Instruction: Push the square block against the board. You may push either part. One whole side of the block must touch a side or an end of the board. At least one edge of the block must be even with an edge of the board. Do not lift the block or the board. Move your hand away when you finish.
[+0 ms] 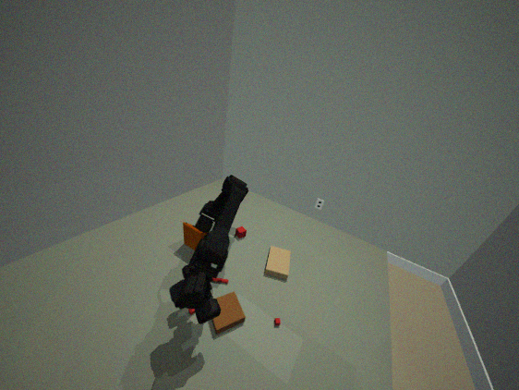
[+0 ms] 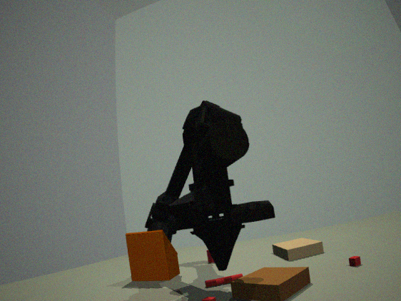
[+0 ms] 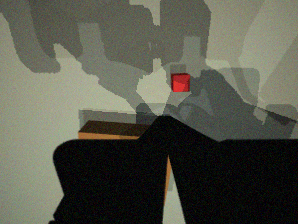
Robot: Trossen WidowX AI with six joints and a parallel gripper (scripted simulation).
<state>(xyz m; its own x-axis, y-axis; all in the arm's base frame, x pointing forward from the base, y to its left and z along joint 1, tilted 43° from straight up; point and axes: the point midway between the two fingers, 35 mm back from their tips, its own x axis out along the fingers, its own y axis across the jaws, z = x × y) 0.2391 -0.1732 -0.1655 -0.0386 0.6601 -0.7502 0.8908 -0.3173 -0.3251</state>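
My gripper tip is 70 mm short of the brown square block, 60 mm to the right of it and 50 mm above it. Also, from my gripper tip: tan board: 120 mm ahead, 370 mm to the left, 50 mm below; then red rod: 40 mm behind, 140 mm to the left, 50 mm below.
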